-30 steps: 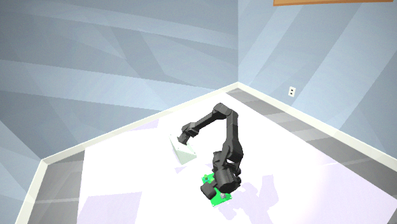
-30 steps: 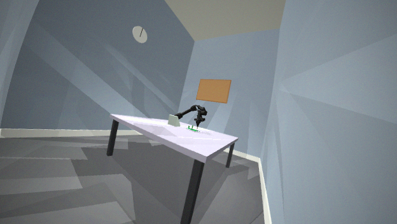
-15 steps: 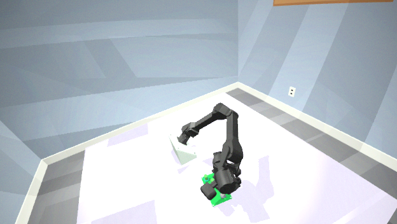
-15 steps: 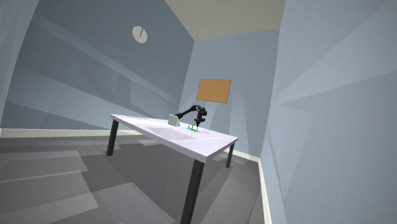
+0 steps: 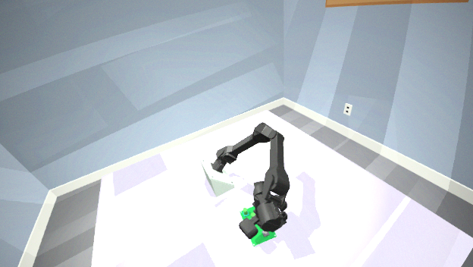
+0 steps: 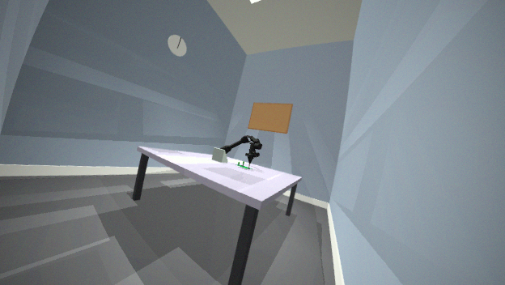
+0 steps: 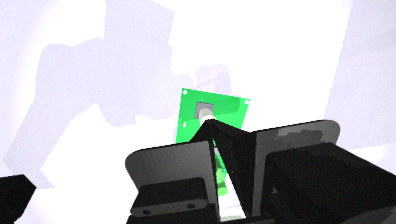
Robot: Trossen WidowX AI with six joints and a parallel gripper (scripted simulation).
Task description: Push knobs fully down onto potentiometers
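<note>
Now: the potentiometer knob 2 cm below my gripper tip.
</note>
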